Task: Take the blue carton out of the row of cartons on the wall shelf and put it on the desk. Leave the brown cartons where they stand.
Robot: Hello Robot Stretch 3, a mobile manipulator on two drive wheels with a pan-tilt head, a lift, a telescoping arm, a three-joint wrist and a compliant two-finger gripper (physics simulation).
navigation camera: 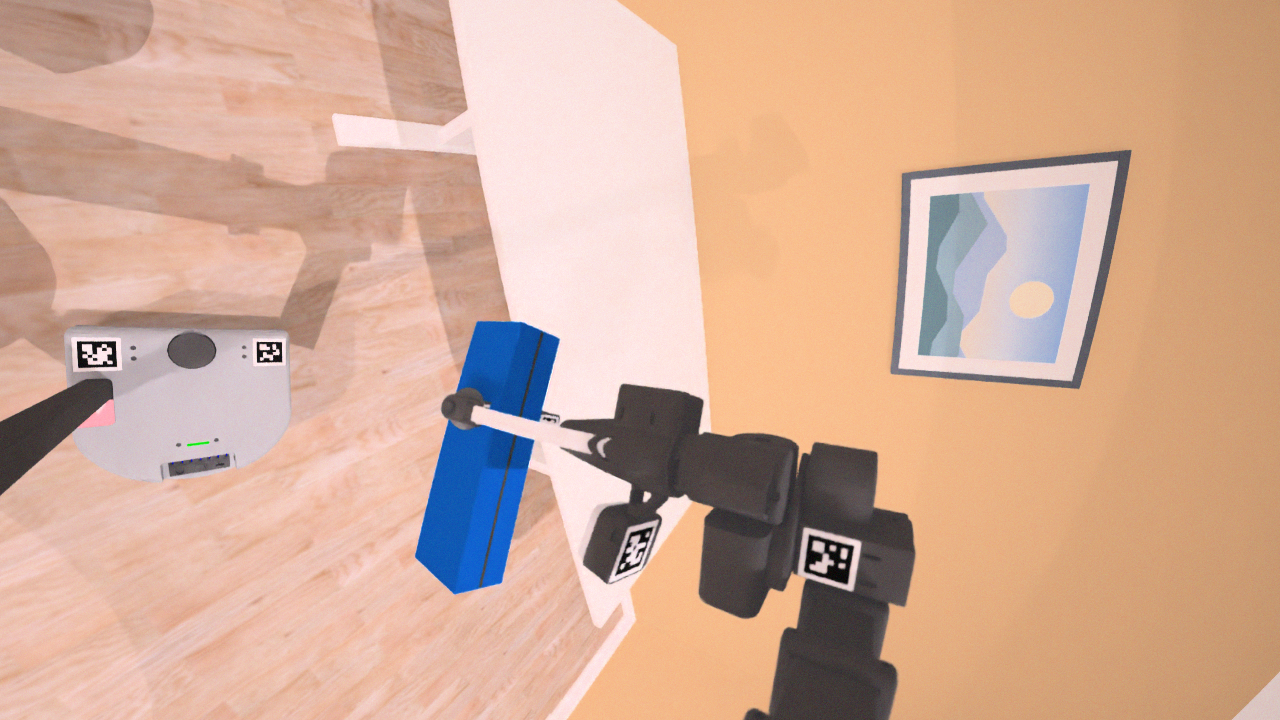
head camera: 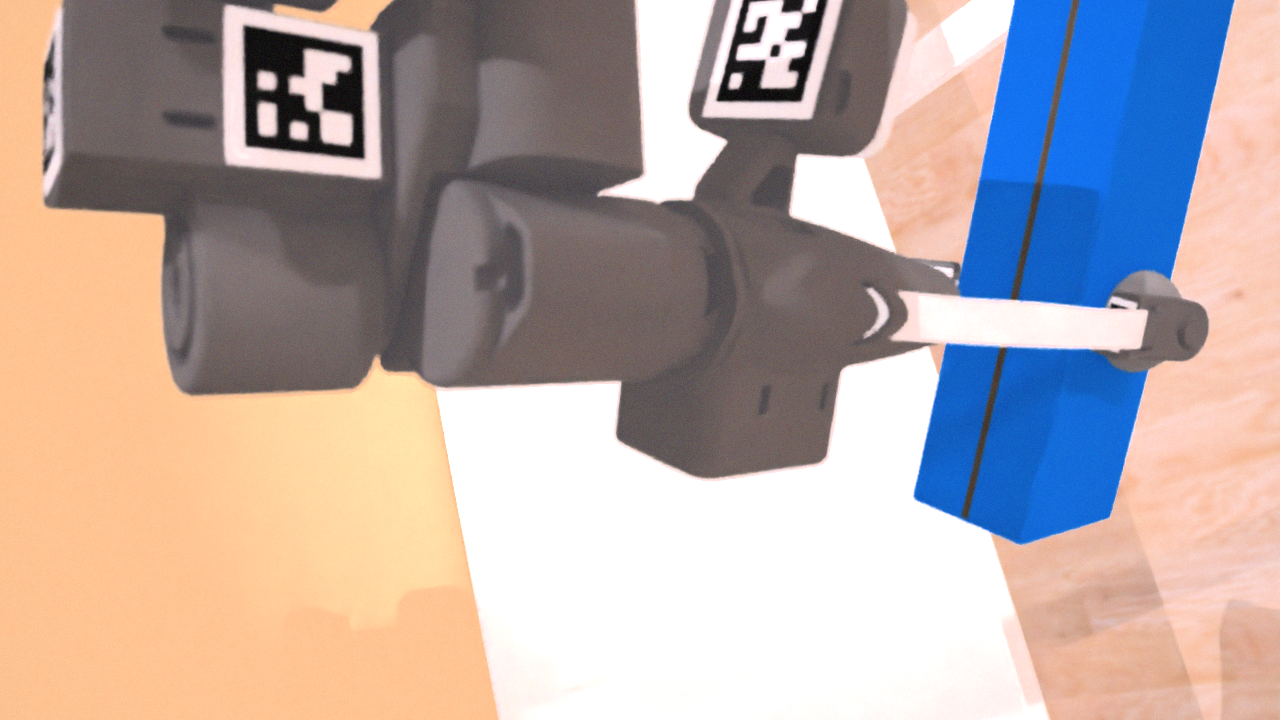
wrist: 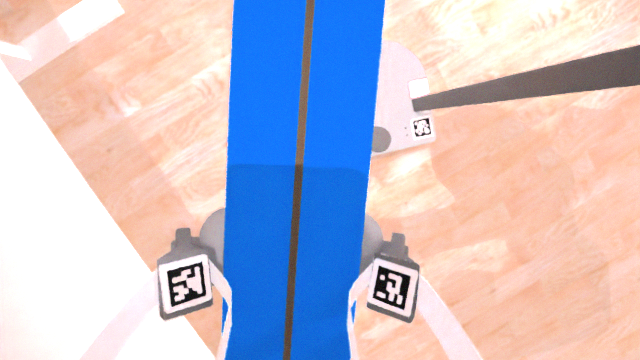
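Seen in the pictures: gripper, fingertip midpoint: (navigation camera: 484,410) (head camera: 1081,307); robot's base at its link origin: (navigation camera: 193,348).
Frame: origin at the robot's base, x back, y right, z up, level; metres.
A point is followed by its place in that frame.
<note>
The blue carton (head camera: 1065,241) @(x 0.041, y 0.201, z 0.970 m) (navigation camera: 487,465) @(x 0.056, y 0.189, z 0.970 m) (wrist: 300,125) is a long box with a dark line along one face. My gripper (wrist: 292,237) @(x 0.020, y 0.224, z 0.912 m) is shut on it, one fingertip pad against each side in the wrist view. The carton is held in the air, higher than the floor, beside the long edge of the white desk (head camera: 716,608) @(x -0.214, y 0.670, z 0.721 m) (navigation camera: 581,179) @(x -0.386, y 0.551, z 0.721 m). In the navigation camera view its upper right end overlaps the desk's edge; how high it is above the desk top I cannot tell. The wall shelf and the brown cartons do not show.
My base (navigation camera: 232,394) @(x 0.091, y 0.062, z 0.160 m) (wrist: 400,95) stands on the wood floor (navigation camera: 295,573) @(x 0.639, y 0.165, z 0.001 m) (wrist: 525,225), with the dark mast beside it. An orange wall (head camera: 223,501) @(x -0.121, y 1.219, z 1.021 m) (navigation camera: 805,295) @(x -0.215, y 1.189, z 1.063 m) runs behind the desk, with a framed picture (navigation camera: 989,268) @(x -0.278, y 1.145, z 1.521 m). A white desk leg (navigation camera: 393,134) reaches out onto the floor.
</note>
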